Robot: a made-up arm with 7 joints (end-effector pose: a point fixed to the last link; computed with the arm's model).
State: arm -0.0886 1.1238 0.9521 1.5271 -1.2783 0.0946 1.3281
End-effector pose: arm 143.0 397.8 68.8 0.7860 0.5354 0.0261 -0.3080
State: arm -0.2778 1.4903 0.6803 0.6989 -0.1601 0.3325 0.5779
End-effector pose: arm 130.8 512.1 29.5 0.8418 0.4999 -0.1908 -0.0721
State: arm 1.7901 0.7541 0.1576 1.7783 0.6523 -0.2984 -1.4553
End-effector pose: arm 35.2 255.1 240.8 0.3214 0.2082 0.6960 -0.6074
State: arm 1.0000 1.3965 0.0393 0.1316 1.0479 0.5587 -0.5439
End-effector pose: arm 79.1 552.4 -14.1 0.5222 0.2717 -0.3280 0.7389
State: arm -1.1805 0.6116 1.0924 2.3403 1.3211 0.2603 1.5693
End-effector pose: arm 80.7 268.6 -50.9 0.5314 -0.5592 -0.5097 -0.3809
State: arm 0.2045 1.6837 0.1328 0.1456 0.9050 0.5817 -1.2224
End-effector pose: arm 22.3 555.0 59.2 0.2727 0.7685 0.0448 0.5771
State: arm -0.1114 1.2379 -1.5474 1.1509 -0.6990 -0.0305 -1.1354
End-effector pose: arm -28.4 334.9 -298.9 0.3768 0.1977 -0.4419 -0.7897
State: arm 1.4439 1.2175 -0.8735 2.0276 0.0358 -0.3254 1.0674
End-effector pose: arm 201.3 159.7 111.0 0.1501 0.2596 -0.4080 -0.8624
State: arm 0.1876 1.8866 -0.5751 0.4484 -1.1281 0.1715 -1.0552
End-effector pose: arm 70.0 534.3 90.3 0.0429 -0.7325 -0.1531 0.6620
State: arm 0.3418 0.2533 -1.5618 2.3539 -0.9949 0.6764 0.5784
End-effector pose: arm 26.9 -28.5 -71.2 0.2734 -0.0597 -0.6123 -0.7394
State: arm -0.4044 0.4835 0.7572 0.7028 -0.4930 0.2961 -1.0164
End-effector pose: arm -12.0 393.7 -308.9 0.5874 0.8087 0.0246 0.0212
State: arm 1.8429 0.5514 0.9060 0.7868 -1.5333 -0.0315 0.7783
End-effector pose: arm 207.8 428.3 164.7 0.6023 0.4073 -0.6865 0.0096
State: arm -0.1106 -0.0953 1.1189 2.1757 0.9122 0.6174 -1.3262
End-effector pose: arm 74.7 291.0 -92.7 0.4448 0.3064 -0.2922 0.7893
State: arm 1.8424 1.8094 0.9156 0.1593 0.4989 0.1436 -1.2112
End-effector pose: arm -132.6 538.5 -13.3 0.1236 0.0284 0.1894 -0.9737
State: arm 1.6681 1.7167 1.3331 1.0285 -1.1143 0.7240 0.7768
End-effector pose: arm -244.2 415.0 23.8 0.2569 0.3383 -0.5687 0.7044
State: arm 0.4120 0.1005 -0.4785 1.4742 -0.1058 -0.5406 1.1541
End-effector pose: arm 284.1 39.3 -131.0 0.2258 -0.2715 -0.6270 -0.6944
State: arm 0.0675 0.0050 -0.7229 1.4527 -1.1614 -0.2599 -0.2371
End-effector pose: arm 190.3 -29.3 -217.6 0.3154 0.1248 -0.7777 -0.5292
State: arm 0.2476 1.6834 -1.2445 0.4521 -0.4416 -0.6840 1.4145
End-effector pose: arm 44.3 545.5 -40.7 0.6559 -0.1965 0.5704 -0.4537
